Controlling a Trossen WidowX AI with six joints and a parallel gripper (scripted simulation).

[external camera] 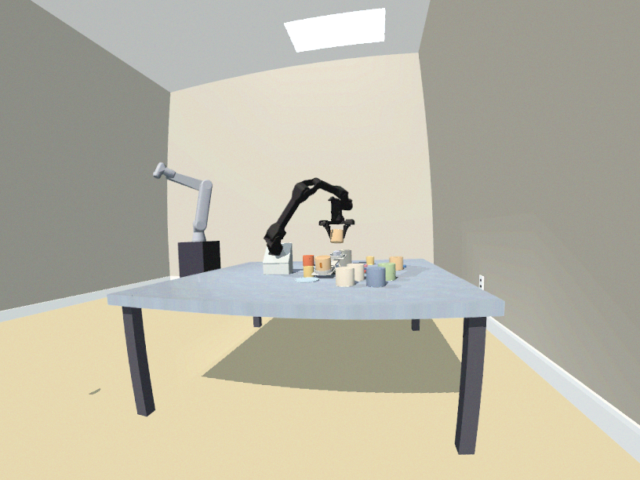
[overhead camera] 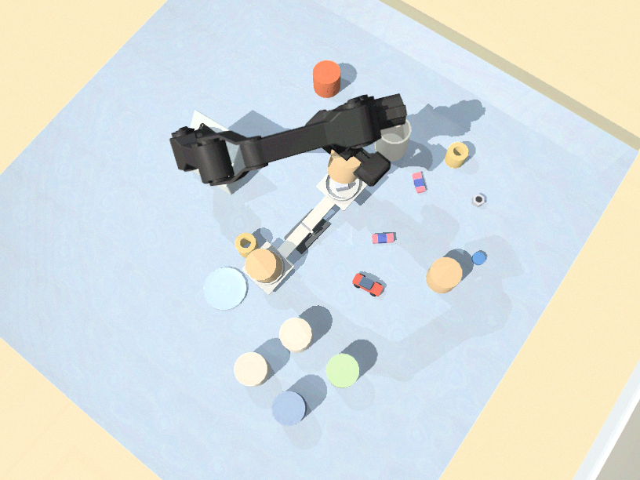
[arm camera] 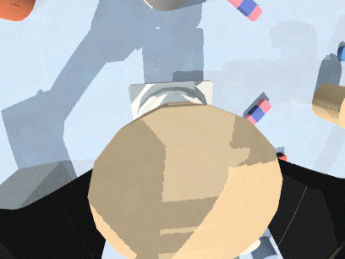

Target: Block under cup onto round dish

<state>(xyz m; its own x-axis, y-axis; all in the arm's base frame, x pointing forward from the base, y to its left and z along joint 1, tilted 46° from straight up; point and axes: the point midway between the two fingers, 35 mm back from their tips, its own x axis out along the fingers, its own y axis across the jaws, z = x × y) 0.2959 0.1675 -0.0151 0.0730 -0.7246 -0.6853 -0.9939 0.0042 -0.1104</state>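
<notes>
Now: the grey-white block 10 mm to the right of my gripper tip and 80 mm below it. From my gripper tip the other things lie so: orange cylinder: 210 mm behind, 200 mm to the left, 130 mm below; tan cup: 30 mm behind, 290 mm to the right, 110 mm below; red car: 180 mm ahead, 150 mm to the right, 150 mm below.
</notes>
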